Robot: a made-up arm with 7 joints. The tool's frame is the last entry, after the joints. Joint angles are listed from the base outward. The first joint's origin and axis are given. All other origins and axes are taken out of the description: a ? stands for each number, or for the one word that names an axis. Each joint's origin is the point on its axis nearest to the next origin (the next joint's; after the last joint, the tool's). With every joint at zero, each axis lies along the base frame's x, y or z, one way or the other. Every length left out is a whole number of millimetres.
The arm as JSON. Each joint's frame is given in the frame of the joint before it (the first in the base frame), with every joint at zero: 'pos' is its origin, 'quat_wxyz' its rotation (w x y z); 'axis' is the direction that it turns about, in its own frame. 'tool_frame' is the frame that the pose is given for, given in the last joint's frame.
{
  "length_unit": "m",
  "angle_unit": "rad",
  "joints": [
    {
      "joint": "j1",
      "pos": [
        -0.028,
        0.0,
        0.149
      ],
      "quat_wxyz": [
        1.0,
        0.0,
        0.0,
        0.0
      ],
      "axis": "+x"
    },
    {
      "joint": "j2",
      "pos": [
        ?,
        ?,
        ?
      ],
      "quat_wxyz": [
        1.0,
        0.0,
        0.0,
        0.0
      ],
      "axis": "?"
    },
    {
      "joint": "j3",
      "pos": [
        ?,
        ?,
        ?
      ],
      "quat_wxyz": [
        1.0,
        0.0,
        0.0,
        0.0
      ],
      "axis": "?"
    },
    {
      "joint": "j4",
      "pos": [
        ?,
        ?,
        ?
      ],
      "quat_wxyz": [
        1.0,
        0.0,
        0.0,
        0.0
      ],
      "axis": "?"
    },
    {
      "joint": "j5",
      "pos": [
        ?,
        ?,
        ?
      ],
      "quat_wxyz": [
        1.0,
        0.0,
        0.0,
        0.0
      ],
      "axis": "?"
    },
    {
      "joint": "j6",
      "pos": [
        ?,
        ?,
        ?
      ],
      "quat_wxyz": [
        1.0,
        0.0,
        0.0,
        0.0
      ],
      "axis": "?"
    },
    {
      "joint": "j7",
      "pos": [
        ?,
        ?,
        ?
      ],
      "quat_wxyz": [
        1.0,
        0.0,
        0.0,
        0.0
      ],
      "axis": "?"
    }
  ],
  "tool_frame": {
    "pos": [
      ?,
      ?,
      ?
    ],
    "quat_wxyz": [
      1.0,
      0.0,
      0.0,
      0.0
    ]
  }
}
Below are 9 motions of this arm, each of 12 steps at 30 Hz.
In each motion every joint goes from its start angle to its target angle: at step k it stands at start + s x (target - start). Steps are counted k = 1, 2, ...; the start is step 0. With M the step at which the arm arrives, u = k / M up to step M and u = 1 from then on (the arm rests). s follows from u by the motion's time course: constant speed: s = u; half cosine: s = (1 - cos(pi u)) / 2; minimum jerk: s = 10 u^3 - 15 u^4 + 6 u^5.
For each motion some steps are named. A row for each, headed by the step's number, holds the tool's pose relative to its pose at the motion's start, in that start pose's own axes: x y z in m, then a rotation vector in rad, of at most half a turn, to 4 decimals.
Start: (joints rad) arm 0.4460 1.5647 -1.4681 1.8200 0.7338 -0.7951 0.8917
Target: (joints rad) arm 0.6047 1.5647 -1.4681 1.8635 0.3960 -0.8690 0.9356
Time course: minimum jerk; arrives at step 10
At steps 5, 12:
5: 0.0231 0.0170 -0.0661 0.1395 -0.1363 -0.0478
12: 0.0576 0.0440 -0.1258 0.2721 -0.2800 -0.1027

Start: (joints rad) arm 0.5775 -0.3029 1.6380 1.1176 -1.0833 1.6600 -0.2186
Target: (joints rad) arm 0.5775 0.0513 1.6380 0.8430 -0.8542 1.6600 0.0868
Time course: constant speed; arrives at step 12
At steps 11, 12:
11: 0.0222 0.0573 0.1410 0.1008 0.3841 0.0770
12: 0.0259 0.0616 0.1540 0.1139 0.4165 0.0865

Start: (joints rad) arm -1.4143 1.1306 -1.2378 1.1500 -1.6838 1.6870 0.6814
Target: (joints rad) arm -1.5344 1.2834 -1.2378 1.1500 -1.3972 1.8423 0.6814
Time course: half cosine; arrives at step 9
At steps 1, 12:
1: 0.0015 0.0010 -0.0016 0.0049 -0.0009 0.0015
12: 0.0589 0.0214 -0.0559 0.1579 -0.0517 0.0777

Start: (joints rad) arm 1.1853 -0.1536 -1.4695 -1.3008 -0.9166 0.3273 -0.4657
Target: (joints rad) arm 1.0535 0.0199 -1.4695 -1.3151 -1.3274 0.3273 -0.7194
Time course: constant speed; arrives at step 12
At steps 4, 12:
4: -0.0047 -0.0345 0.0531 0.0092 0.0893 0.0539
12: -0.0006 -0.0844 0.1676 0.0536 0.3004 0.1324

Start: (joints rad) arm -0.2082 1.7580 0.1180 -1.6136 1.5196 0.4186 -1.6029
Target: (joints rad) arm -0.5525 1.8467 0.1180 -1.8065 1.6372 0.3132 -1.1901
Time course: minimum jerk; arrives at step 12
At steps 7, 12:
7: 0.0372 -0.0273 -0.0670 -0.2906 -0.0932 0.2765
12: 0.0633 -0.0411 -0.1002 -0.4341 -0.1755 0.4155

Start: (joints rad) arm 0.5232 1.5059 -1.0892 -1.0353 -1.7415 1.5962 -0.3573
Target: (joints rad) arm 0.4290 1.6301 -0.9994 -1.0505 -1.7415 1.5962 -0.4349
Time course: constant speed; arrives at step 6
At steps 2, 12:
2: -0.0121 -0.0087 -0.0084 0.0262 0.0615 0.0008
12: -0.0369 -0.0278 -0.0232 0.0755 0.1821 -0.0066

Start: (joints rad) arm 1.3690 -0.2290 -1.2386 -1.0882 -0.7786 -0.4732 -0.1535
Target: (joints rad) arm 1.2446 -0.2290 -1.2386 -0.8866 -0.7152 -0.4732 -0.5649
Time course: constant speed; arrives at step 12
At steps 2, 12:
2: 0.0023 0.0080 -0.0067 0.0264 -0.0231 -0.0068
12: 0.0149 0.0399 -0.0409 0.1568 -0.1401 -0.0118

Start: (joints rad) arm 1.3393 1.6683 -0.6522 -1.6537 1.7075 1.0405 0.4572
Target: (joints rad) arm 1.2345 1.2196 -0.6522 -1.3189 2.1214 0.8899 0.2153
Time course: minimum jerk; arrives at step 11
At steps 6, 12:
6: -0.0301 0.0238 -0.0419 0.3053 0.0806 -0.1813
12: -0.0501 0.0403 -0.0501 0.5194 0.1222 -0.3524

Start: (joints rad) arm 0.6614 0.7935 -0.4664 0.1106 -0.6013 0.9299 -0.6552
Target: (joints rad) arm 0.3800 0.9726 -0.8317 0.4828 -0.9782 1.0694 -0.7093
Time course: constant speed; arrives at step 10
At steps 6, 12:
6: 0.0572 -0.0996 0.1089 -0.2962 -0.0531 0.2460
12: 0.0943 -0.1352 0.1911 -0.4847 -0.0964 0.3900

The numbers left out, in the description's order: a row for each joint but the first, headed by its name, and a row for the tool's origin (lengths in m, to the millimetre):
j2: xyz 0.0 -0.32 0.056, axis -y
j3: xyz -0.386 0.0 -0.12, axis -x
j4: xyz 0.0 0.095 -0.111, axis -y
j5: xyz -0.023 0.0 -0.134, axis -z
j6: xyz -0.132 -0.154 0.0, axis +y
j7: xyz -0.31 0.0 0.042, axis -x
tool: xyz 0.0 0.057 -0.053

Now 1 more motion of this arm.
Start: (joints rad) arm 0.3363 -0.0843 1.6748 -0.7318 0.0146 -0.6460 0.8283
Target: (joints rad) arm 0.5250 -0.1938 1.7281 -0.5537 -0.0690 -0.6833 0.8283
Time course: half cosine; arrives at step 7
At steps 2, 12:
2: 0.0052 0.0115 -0.0229 0.0337 -0.0563 -0.0109
12: 0.0488 0.0788 -0.1120 0.1831 -0.2995 -0.0731

